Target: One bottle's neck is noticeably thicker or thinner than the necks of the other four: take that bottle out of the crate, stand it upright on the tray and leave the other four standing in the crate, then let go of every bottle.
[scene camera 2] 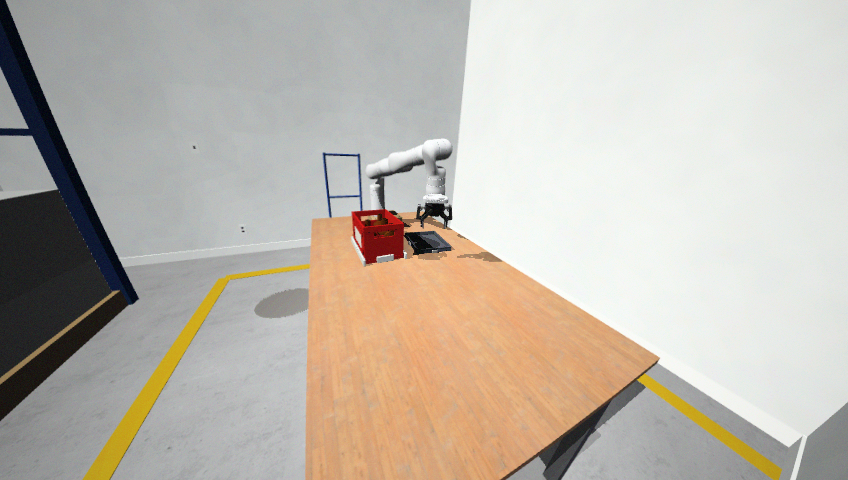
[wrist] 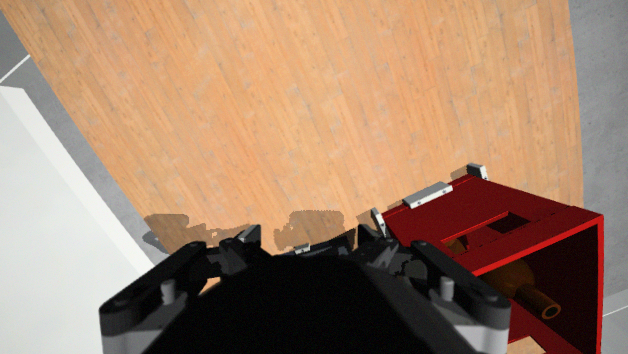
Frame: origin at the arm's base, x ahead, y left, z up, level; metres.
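Seen in the pictures: gripper, fingertip midpoint: (scene camera 2: 433, 227) (wrist: 309, 235).
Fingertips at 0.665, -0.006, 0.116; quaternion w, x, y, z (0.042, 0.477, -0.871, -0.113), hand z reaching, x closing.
Pixels of each thing's top centre, then the offset from my fingertips to it, as dx, dy, dz. "spot": a spot on its surface instead. Level surfaces: height alone.
- red crate, middle of its top: (wrist: 531, 333) (scene camera 2: 376, 217) -0.278, -0.153, -0.011
- open neck, surface spot: (wrist: 550, 310) spot: -0.279, -0.193, -0.023
- black tray, middle of its top: (wrist: 322, 300) (scene camera 2: 426, 239) -0.240, +0.128, -0.160
- table, its level: dz -0.186
The red crate (scene camera 2: 383, 248) (wrist: 500, 200) stands upright on the table. Brown bottles (scene camera 2: 379, 220) (wrist: 515, 280) are inside it; most are hidden, so their number and neck thicknesses cannot be compared. One open neck (wrist: 550, 310) shows inside the crate's rim in the wrist view. The black tray (scene camera 2: 439, 239) (wrist: 327, 250) lies beside the crate, and no bottle shows standing on it in the scene view. In the wrist view the gripper hides most of the tray. My gripper (scene camera 2: 435, 227) (wrist: 309, 235) points down, open and empty, above the tray's area and to the right of the crate in the scene view.
White brackets (scene camera 2: 385, 258) (wrist: 428, 195) sit on the table (scene camera 2: 416, 333) (wrist: 300, 125) around the crate's base. A small dark object (scene camera 2: 398, 217) shows partly behind the crate. A white wall (scene camera 2: 654, 148) (wrist: 50, 225) runs along one long table edge. A blue frame (scene camera 2: 342, 154) stands beyond the far end.
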